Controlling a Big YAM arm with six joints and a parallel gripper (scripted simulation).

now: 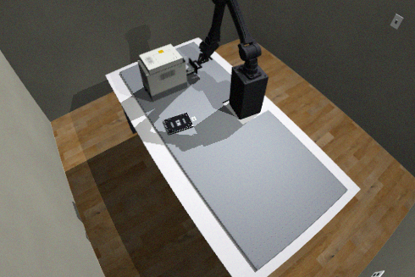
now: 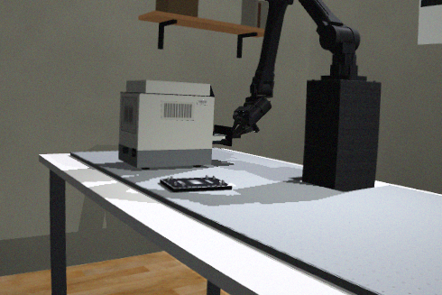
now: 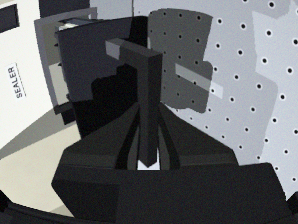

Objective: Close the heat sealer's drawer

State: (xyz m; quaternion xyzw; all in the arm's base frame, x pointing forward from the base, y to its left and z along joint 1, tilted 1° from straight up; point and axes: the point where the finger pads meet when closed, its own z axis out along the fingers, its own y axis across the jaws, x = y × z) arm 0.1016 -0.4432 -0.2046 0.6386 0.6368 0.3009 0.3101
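My gripper is now 120 mm short of the sealing frame.
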